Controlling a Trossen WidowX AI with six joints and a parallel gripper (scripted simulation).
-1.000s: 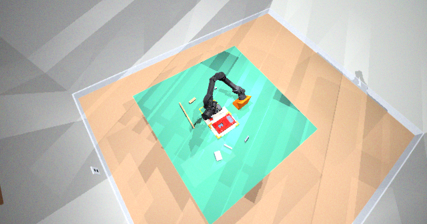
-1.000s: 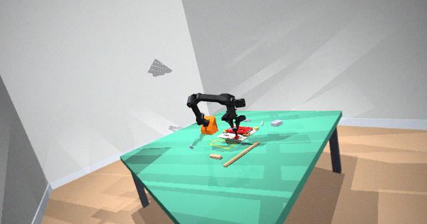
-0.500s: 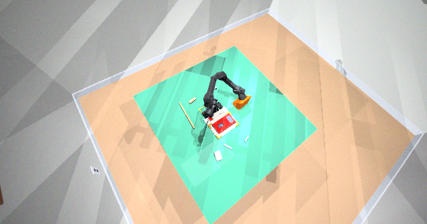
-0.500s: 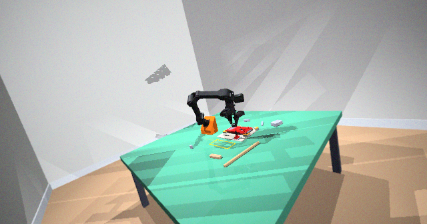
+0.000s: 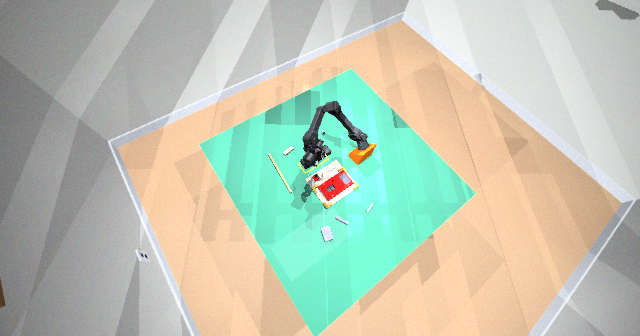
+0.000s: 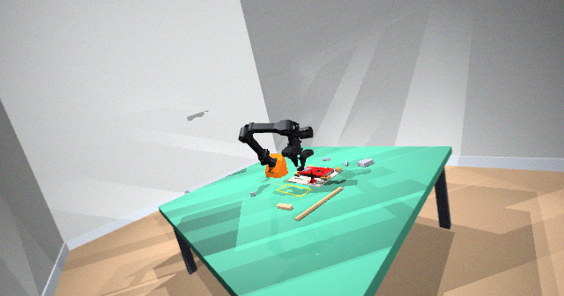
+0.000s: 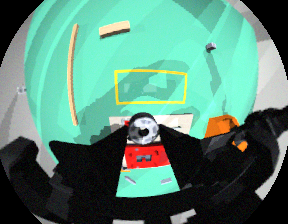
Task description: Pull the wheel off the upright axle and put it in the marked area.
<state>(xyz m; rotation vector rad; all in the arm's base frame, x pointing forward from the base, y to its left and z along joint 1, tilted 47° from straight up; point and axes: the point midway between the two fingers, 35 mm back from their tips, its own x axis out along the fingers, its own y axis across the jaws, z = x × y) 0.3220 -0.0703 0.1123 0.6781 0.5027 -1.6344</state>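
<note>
Now: gripper tip 3 cm short of the upright axle, 5 cm to the right of it and 7 cm above it. The rest, counted from my gripper tip: grey wheel (right at my gripper tip); wooden block (3 cm ahead, 21 cm to the right, 10 cm below); long wooden stick (17 cm ahead, 13 cm to the right, 10 cm below).
</note>
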